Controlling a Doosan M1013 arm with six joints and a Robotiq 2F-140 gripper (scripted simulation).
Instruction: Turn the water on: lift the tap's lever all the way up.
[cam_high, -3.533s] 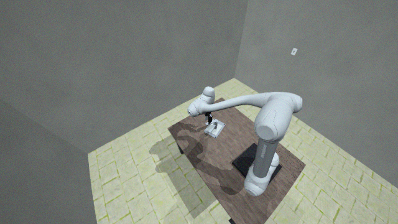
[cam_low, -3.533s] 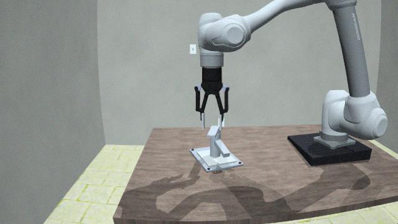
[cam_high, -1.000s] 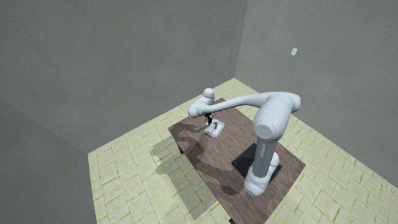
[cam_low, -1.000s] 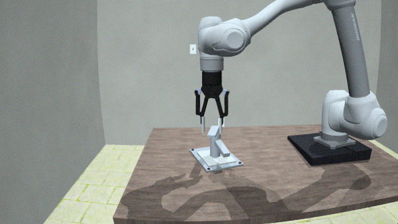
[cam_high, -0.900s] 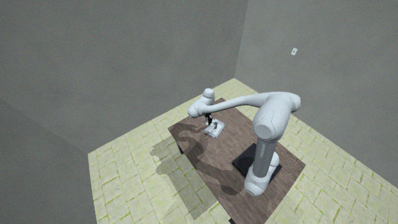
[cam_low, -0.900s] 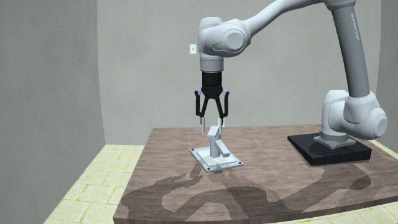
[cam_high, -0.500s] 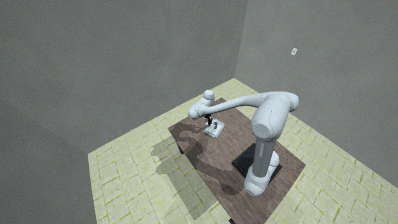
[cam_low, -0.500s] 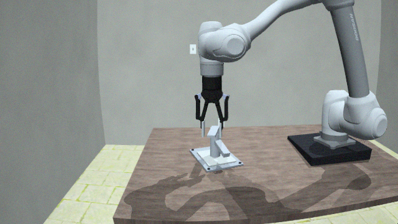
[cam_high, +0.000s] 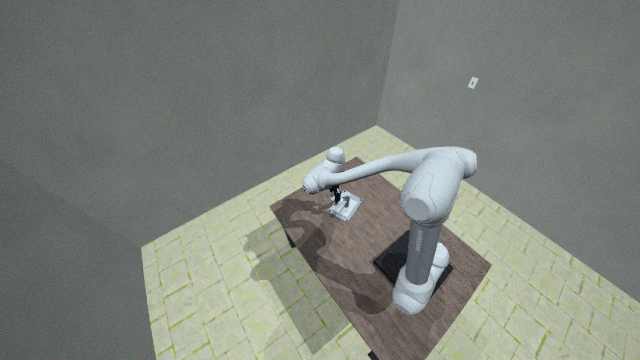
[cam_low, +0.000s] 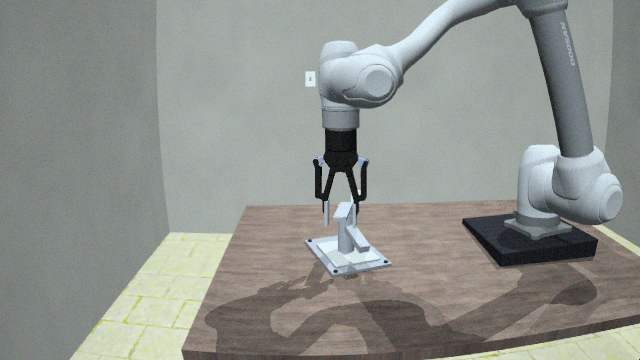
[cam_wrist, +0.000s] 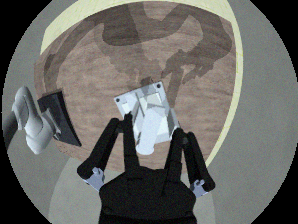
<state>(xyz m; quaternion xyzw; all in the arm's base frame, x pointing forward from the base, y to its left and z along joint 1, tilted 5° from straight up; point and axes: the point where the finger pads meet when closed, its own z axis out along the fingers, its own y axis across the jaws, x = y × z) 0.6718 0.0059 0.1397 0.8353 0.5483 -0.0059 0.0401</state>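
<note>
The lever lies 4 cm to the right of my hand and 2 cm behind it. Round my hand: tap (6 cm to the right, 6 cm below, 3 cm behind).
</note>
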